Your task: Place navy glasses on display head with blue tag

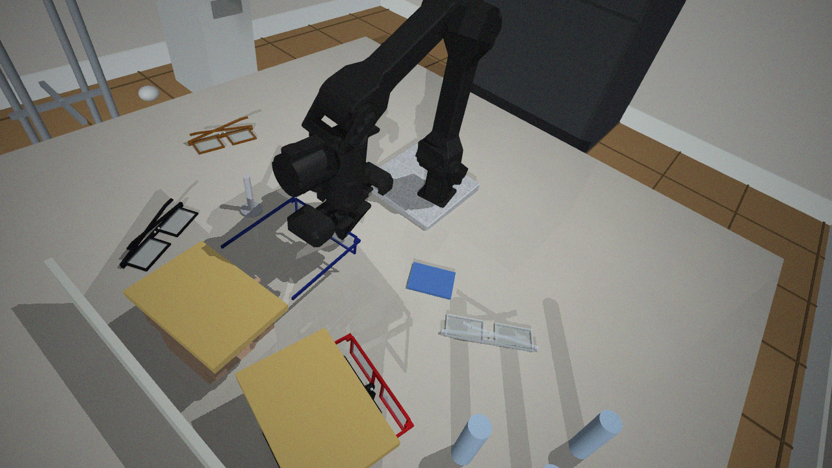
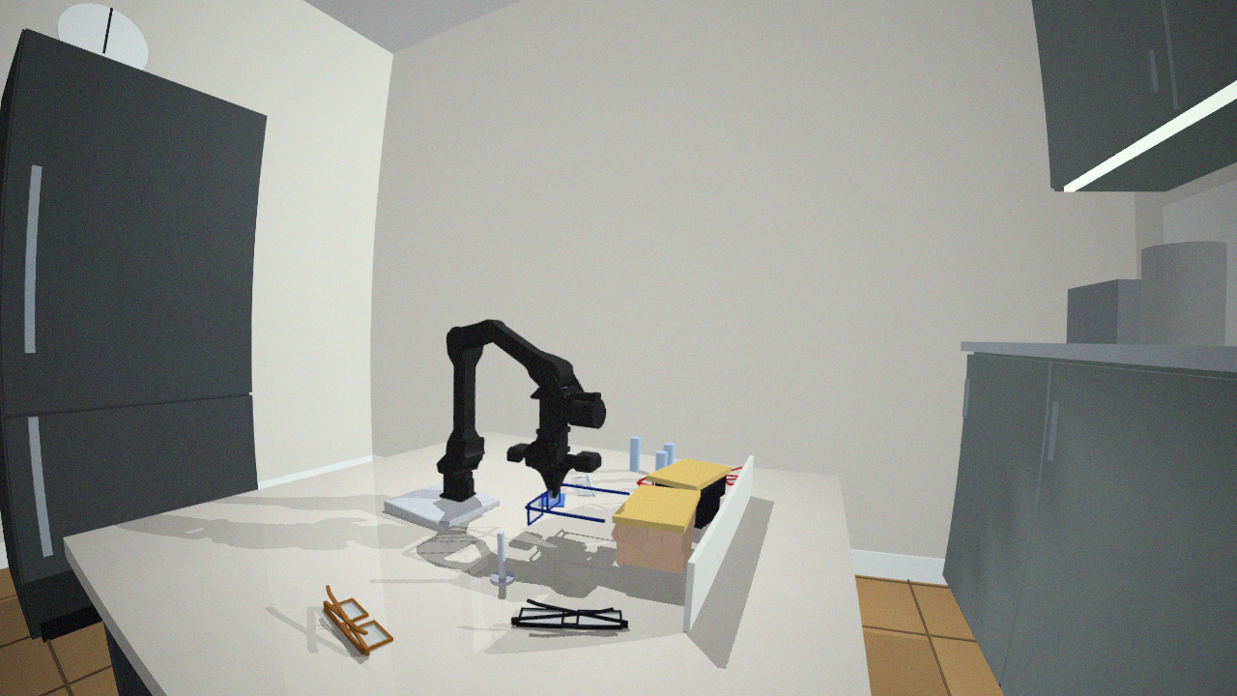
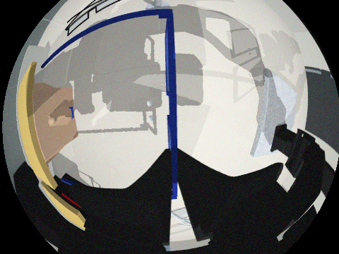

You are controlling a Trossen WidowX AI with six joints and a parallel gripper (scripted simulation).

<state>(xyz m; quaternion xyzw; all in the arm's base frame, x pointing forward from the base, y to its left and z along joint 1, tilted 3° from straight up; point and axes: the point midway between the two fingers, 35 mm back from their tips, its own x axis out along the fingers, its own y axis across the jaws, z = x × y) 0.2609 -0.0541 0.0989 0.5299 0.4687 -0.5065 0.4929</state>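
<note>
My gripper tip is now 200 mm short of the skin-coloured display head, 50 mm to the left of it and 10 mm above it. The rest, counted from my gripper tip: grey post stand: 210 mm to the right, 50 mm below; then white panel: 350 mm ahead, 30 mm to the left, 20 mm below; then blue card: 150 mm to the left, 70 mm below, 60 mm behind.
</note>
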